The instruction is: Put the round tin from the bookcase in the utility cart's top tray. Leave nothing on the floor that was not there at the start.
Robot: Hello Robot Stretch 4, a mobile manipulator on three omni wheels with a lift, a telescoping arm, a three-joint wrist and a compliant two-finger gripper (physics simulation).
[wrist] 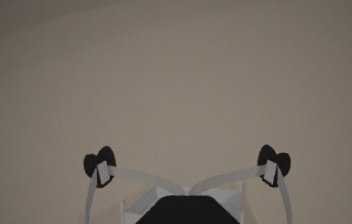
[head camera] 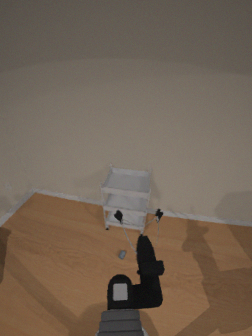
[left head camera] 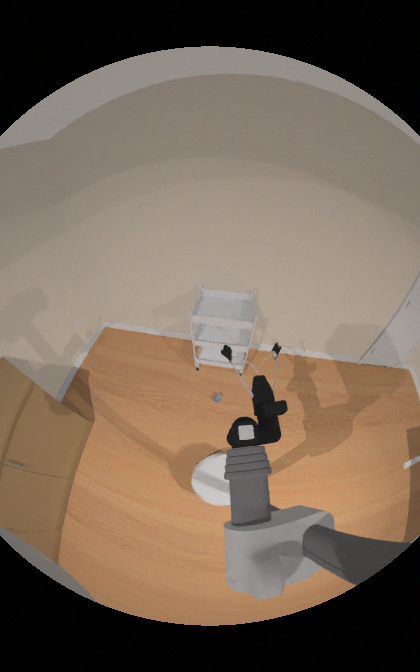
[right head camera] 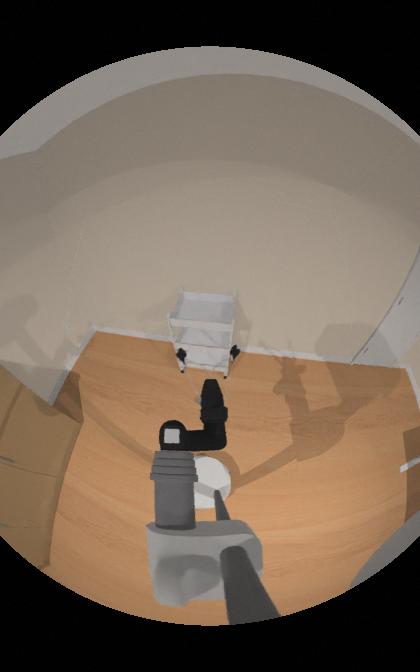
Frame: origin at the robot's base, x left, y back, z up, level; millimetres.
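Seen in the pictures: gripper, fingertip midpoint: (wrist: 186,160) (head camera: 138,210).
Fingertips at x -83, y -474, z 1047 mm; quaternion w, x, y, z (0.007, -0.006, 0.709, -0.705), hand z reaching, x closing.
A point is followed by its place in that frame.
The white utility cart (head camera: 126,191) {x -58, y -978, z 685 mm} (left head camera: 222,321) (right head camera: 201,323) stands against the wall, with its top tray (head camera: 127,181) {x -78, y -1182, z 635 mm} (left head camera: 225,307) (right head camera: 204,307) facing up. No tin shows in that tray in the head views. My gripper (head camera: 139,215) {x -83, y -474, z 1047 mm} (left head camera: 251,351) (right head camera: 208,353) (wrist: 186,160) {x -83, y -474, z 1047 mm} is open and empty, its fingers wide apart, in front of the cart in the head views. A small blue-grey object (head camera: 122,254) {x -21, y -707, z 24 mm} (left head camera: 218,397) (right head camera: 200,401) lies on the floor in front of the cart; I cannot tell whether it is the round tin. The bookcase cannot be made out.
A brown piece of furniture (left head camera: 45,435) (right head camera: 40,440) stands at the left. A round white disc (left head camera: 210,480) (right head camera: 212,475) shows low, partly behind my arm. A pale door (left head camera: 400,325) (right head camera: 392,327) is at the right. The wall rises behind the cart.
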